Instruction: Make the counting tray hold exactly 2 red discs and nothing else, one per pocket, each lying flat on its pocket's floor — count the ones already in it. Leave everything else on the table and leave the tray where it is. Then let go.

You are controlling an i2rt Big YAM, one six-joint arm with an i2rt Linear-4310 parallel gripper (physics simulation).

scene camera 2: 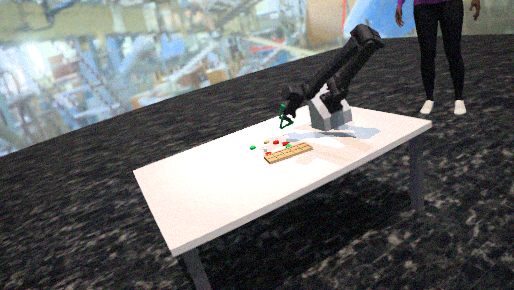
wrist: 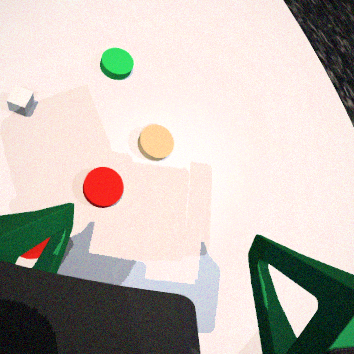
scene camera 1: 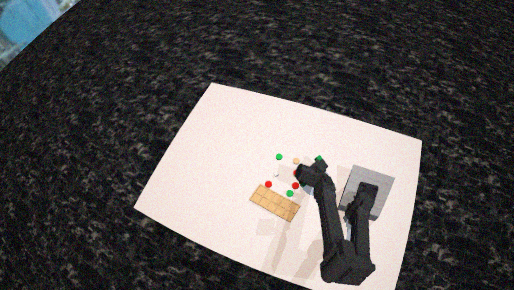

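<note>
The wooden counting tray lies on the table; no disc shows in its pockets. One red disc lies on the table beside the tray's far end. A second red disc lies near a green disc beside the tray. A third red disc lies flat, partly hidden by the arm in scene camera 1. My gripper is open and empty, above the table; in the wrist view the third disc is ahead of the left fingertip. Part of a red disc shows through that finger.
A tan disc lies near the third red disc. Another green disc lies farther out. A small white cube sits between the discs. The grey arm base stands on the table.
</note>
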